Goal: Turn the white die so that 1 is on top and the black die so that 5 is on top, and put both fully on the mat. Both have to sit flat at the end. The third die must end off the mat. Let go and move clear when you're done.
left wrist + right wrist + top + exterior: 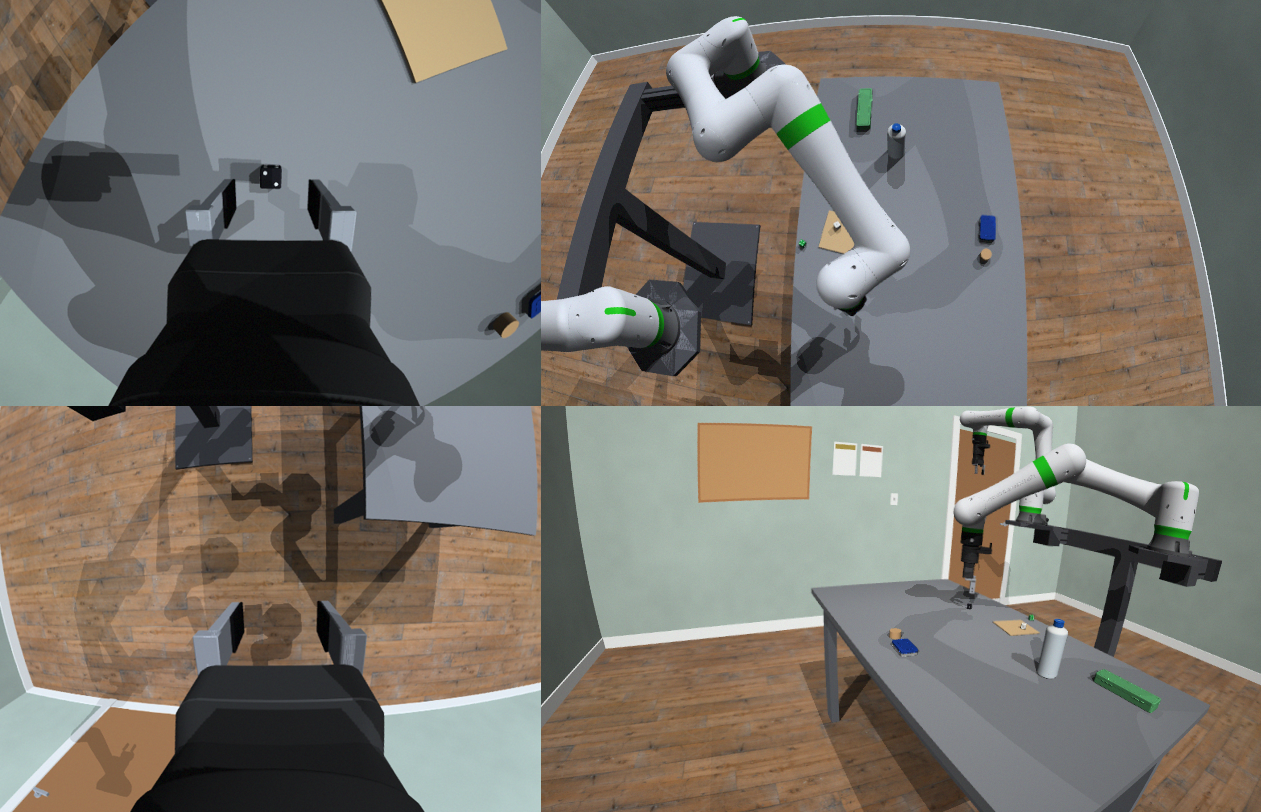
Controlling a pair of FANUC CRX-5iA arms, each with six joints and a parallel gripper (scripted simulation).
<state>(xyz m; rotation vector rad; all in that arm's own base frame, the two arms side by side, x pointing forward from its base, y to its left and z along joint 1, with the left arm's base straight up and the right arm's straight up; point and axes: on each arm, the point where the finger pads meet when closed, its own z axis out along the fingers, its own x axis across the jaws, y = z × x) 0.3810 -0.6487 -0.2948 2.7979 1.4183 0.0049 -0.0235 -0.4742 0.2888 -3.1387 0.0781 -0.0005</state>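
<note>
Right now my left hand is 90 mm above the black die. The rest, counted from my left hand: tan mat: 240 mm to the left, 90 mm below, 80 mm behind; green die: 220 mm behind, 180 mm to the left, 90 mm below; white die: 270 mm to the left, 110 mm behind, 80 mm below.
</note>
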